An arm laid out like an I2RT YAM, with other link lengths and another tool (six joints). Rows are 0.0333 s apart.
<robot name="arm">
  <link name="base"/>
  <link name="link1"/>
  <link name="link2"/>
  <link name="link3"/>
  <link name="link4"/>
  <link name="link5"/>
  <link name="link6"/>
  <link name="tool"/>
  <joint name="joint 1" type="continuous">
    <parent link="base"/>
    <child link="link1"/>
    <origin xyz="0 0 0.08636"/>
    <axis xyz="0 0 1"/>
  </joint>
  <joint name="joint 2" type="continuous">
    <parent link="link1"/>
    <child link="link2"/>
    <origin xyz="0.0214 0.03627 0.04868" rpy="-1.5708 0 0"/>
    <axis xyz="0 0 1"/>
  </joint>
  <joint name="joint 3" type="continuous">
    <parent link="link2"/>
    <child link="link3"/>
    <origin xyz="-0.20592 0 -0.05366" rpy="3.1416 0 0"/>
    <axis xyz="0 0 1"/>
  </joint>
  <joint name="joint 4" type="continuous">
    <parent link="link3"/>
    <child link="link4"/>
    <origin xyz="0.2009 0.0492 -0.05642"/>
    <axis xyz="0 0 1"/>
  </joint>
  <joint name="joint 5" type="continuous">
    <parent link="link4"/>
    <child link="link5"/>
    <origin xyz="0.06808 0.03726 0.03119" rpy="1.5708 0 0"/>
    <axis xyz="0 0 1"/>
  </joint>
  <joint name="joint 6" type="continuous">
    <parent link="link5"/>
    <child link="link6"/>
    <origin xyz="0.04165 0 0.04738" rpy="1.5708 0 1.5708"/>
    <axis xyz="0 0 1"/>
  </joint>
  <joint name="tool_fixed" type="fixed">
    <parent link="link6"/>
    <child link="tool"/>
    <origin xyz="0.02 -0.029 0.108" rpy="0 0.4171 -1.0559"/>
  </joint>
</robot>
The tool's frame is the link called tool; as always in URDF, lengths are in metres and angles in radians. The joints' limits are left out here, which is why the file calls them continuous.
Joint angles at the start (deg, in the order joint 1, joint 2, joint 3, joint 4, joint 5, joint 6):
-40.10, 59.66, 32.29, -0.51, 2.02, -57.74
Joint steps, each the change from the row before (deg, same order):
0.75, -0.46, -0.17, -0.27, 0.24, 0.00
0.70, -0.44, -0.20, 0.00, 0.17, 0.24
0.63, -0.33, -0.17, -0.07, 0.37, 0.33
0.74, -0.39, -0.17, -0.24, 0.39, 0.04
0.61, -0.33, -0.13, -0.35, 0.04, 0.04
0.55, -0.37, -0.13, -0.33, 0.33, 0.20
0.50, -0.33, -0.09, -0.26, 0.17, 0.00
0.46, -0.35, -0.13, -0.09, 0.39, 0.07
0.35, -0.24, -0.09, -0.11, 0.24, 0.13
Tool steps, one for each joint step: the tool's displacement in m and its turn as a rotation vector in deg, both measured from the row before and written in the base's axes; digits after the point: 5 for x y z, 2 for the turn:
0.00126, 0.00360, 0.00023, -0.10, 0.06, 0.54
0.00135, 0.00319, 0.00092, -0.05, -0.28, 0.44
0.00080, 0.00237, 0.00032, 0.03, -0.16, 0.15
0.00094, 0.00315, -0.00004, -0.10, 0.10, 0.38
0.00100, 0.00332, -0.00045, 0.10, 0.11, 0.56
0.00030, 0.00234, -0.00016, 0.06, 0.05, 0.16
0.00059, 0.00242, 0.00013, -0.05, 0.06, 0.35
0.00022, 0.00164, 0.00056, -0.18, -0.04, 0.08
0.00021, 0.00134, 0.00022, -0.03, -0.04, 0.08

